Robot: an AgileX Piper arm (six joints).
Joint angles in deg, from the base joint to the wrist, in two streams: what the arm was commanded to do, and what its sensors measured. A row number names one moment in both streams.
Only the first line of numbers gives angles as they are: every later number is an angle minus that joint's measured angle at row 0.
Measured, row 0: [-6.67, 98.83, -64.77, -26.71, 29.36, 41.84]
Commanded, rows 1 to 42: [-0.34, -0.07, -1.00, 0.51, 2.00, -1.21]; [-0.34, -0.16, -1.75, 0.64, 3.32, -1.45]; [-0.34, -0.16, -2.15, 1.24, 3.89, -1.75]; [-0.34, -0.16, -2.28, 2.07, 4.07, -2.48]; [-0.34, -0.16, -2.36, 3.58, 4.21, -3.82]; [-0.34, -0.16, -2.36, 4.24, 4.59, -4.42]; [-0.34, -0.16, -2.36, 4.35, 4.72, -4.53]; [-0.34, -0.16, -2.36, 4.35, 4.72, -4.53]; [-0.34, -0.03, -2.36, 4.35, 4.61, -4.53]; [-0.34, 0.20, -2.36, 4.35, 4.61, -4.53]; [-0.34, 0.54, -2.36, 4.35, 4.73, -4.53]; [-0.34, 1.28, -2.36, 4.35, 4.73, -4.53]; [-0.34, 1.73, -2.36, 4.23, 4.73, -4.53]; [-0.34, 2.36, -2.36, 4.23, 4.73, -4.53]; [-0.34, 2.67, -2.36, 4.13, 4.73, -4.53]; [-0.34, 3.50, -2.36, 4.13, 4.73, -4.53]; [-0.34, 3.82, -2.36, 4.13, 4.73, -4.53]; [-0.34, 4.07, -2.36, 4.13, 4.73, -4.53]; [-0.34, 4.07, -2.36, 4.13, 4.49, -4.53]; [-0.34, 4.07, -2.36, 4.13, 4.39, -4.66]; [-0.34, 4.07, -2.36, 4.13, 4.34, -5.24]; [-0.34, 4.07, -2.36, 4.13, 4.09, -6.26]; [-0.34, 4.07, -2.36, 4.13, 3.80, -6.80]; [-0.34, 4.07, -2.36, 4.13, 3.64, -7.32]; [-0.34, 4.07, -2.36, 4.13, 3.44, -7.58]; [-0.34, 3.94, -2.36, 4.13, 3.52, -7.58]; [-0.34, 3.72, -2.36, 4.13, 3.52, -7.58]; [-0.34, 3.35, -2.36, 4.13, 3.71, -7.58]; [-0.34, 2.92, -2.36, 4.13, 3.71, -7.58]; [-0.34, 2.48, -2.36, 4.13, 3.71, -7.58]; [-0.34, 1.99, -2.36, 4.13, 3.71, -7.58]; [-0.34, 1.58, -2.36, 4.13, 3.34, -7.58]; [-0.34, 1.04, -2.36, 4.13, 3.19, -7.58]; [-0.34, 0.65, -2.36, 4.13, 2.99, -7.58]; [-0.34, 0.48, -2.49, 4.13, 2.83, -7.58]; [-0.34, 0.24, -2.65, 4.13, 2.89, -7.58]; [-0.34, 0.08, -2.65, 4.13, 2.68, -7.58]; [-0.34, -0.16, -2.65, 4.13, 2.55, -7.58]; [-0.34, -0.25, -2.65, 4.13, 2.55, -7.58]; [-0.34, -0.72, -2.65, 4.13, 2.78, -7.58]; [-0.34, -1.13, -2.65, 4.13, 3.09, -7.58]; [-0.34, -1.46, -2.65, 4.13, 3.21, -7.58]
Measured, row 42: [0.00, 0.43, -2.32, 4.65, 2.04, -7.24]
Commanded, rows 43 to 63: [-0.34, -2.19, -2.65, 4.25, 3.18, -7.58]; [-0.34, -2.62, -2.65, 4.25, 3.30, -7.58]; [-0.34, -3.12, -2.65, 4.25, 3.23, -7.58]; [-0.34, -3.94, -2.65, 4.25, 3.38, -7.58]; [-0.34, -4.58, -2.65, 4.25, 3.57, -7.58]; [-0.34, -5.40, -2.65, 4.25, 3.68, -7.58]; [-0.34, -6.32, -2.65, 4.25, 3.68, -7.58]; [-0.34, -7.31, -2.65, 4.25, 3.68, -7.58]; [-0.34, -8.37, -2.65, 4.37, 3.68, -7.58]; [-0.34, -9.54, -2.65, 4.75, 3.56, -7.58]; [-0.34, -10.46, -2.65, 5.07, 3.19, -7.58]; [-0.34, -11.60, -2.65, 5.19, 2.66, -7.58]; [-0.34, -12.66, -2.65, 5.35, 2.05, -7.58]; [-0.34, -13.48, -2.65, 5.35, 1.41, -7.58]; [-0.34, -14.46, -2.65, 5.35, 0.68, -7.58]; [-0.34, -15.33, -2.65, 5.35, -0.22, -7.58]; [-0.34, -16.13, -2.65, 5.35, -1.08, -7.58]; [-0.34, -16.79, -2.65, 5.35, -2.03, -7.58]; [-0.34, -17.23, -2.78, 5.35, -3.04, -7.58]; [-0.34, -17.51, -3.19, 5.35, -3.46, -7.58]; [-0.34, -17.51, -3.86, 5.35, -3.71, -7.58]
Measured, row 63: [0.00, -15.80, -2.32, 5.94, -1.80, -7.24]
